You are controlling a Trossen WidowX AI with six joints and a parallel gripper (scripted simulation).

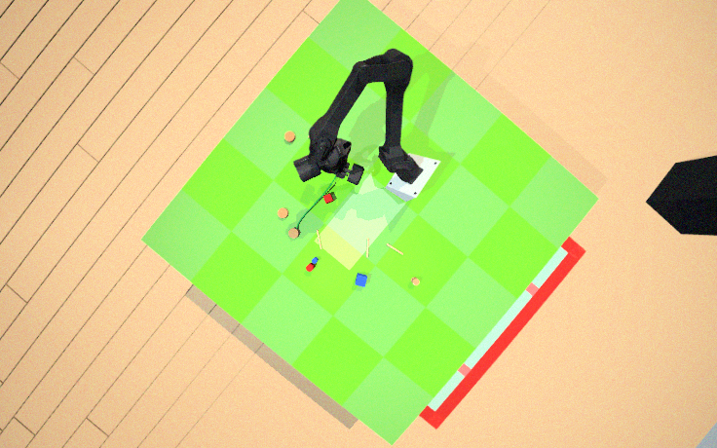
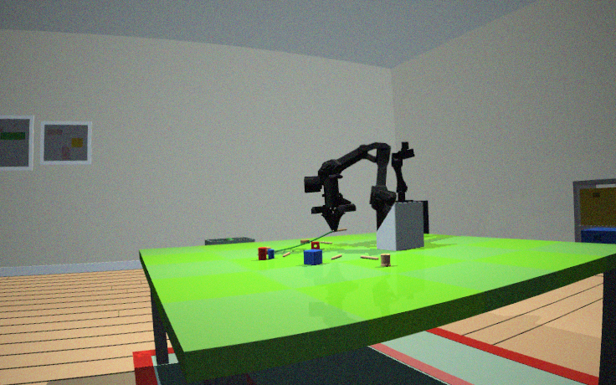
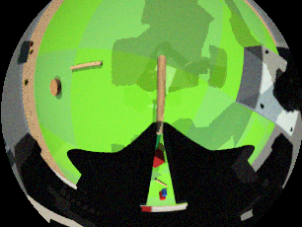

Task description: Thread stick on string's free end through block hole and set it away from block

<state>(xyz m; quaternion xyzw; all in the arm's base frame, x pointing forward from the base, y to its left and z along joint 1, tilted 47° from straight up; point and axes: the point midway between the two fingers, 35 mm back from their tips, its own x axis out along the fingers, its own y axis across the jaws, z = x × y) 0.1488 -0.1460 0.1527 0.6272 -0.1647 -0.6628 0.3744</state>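
The thin wooden stick lies 1 cm behind my gripper tip. Round my gripper tip: red cylinder (35 cm ahead, 14 cm to the left, 4 cm below); round wooden button (29 cm ahead, 1 cm to the left, 5 cm below); red block (10 cm ahead, 3 cm to the left, 4 cm below).
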